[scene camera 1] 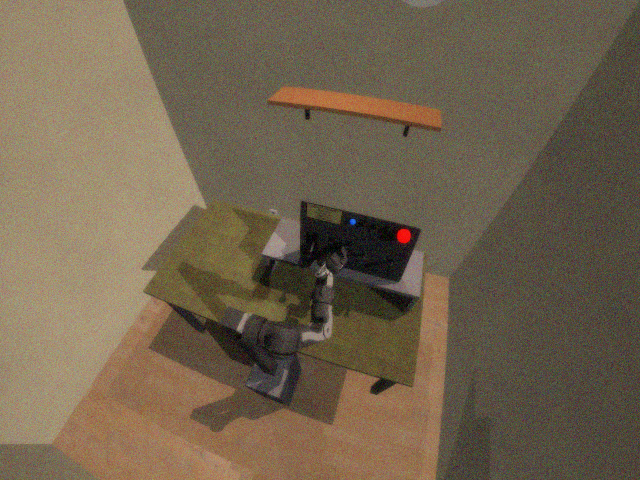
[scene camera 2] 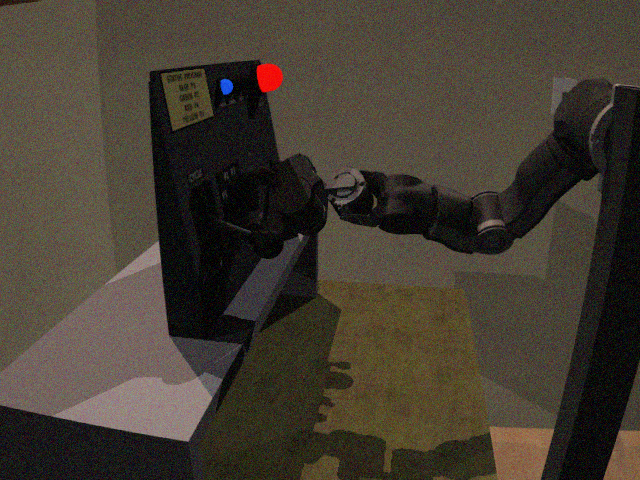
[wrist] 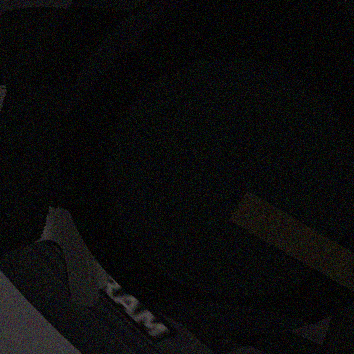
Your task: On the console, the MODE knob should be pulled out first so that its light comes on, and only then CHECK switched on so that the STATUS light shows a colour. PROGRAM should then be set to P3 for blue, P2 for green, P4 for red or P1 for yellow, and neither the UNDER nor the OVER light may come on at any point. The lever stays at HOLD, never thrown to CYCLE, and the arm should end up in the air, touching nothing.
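Note:
The black console (scene camera 1: 377, 258) (scene camera 2: 173, 206) stands upright. A small blue light (scene camera 1: 352, 221) (scene camera 2: 226, 86) and a large red light (scene camera 1: 403, 236) (scene camera 2: 269, 78) glow near its top; their captions are unreadable. My gripper (scene camera 2: 253, 188) is at the console face, its fingers closed around the PROGRAM knob. In the wrist view the knob's dim yellow pointer strip (wrist: 295, 242) shows beside the letters "RAM" of the PROGRAM label (wrist: 136, 309); the P numbers are hidden or too dark to read. The lever (scene camera 2: 235, 226), with a dark ball end, sticks out just below the gripper. MODE and CHECK cannot be made out.
A yellow card (scene camera 1: 324, 212) (scene camera 2: 187, 99) with the colour list is at the console's top left. The console stands on a grey raised stand (scene camera 1: 413, 281) (scene camera 2: 77, 356) on the olive table (scene camera 1: 372, 341) (scene camera 2: 403, 330). An orange shelf (scene camera 1: 356, 105) is on the wall above.

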